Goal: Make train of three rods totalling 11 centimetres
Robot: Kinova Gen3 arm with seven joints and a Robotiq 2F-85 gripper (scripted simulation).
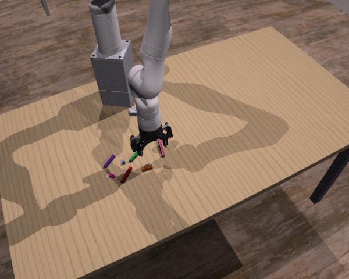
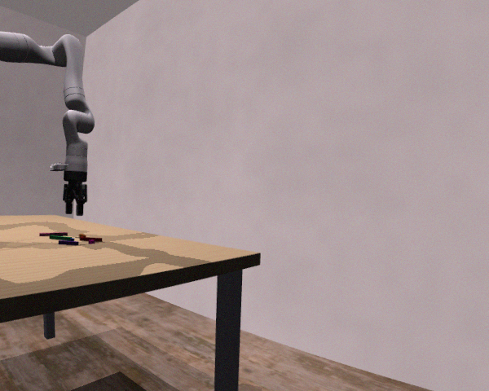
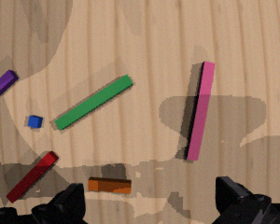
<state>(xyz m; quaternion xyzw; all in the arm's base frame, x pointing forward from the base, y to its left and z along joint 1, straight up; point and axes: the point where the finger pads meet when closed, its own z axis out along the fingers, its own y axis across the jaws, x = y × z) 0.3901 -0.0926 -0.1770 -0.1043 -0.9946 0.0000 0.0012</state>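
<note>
The blue rod lies 7 cm behind my hand, 9 cm to the right of it and 7 cm below it. From my hand the other things lie so: orange rod (1 cm ahead, 4 cm to the right, 7 cm below); then pink rod (4 cm behind, 6 cm to the left, 7 cm below); then green rod (7 cm behind, 3 cm to the right, 7 cm below).
</note>
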